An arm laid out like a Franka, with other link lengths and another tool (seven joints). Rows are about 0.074 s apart.
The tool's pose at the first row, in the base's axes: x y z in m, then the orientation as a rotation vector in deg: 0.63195 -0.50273 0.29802 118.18 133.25 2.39
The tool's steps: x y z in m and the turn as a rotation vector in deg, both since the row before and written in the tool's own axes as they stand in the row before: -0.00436 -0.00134 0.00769 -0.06 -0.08 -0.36; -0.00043 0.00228 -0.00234 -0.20 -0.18 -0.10; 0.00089 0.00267 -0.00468 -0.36 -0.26 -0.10; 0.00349 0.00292 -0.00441 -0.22 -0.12 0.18; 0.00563 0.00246 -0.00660 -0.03 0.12 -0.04; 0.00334 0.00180 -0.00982 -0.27 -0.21 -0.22; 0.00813 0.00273 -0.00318 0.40 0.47 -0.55; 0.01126 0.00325 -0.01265 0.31 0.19 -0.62; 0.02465 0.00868 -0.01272 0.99 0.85 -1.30; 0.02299 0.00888 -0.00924 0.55 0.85 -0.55; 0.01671 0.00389 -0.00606 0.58 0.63 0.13; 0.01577 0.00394 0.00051 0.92 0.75 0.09; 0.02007 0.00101 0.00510 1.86 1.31 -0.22; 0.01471 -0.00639 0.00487 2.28 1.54 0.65; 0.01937 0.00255 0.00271 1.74 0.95 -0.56
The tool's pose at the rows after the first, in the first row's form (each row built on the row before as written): 0.63147 -0.50723 0.29031 117.69 133.54 2.37; 0.63368 -0.50736 0.29275 117.40 133.44 2.41; 0.63599 -0.50611 0.29754 117.00 133.21 2.55; 0.63819 -0.50223 0.30204 117.06 132.85 2.69; 0.63954 -0.49626 0.30867 117.05 132.94 2.85; 0.64033 -0.49263 0.31852 116.57 132.90 2.93; 0.64177 -0.48418 0.32170 116.32 133.93 2.93; 0.64271 -0.47252 0.33437 115.81 134.82 2.74; 0.64693 -0.44681 0.34726 115.07 137.12 2.41; 0.65140 -0.42272 0.35687 -115.00 -138.42 -2.61; 0.65205 -0.40572 0.36333 -114.59 -137.64 -2.53; 0.65307 -0.38949 0.36334 -113.93 -136.68 -2.16; 0.65039 -0.36937 0.35910 -112.23 -135.25 -1.23; 0.64119 -0.35584 0.35545 -111.24 -132.63 -0.01; 0.64015 -0.33617 0.35435 -109.36 -131.79 1.02
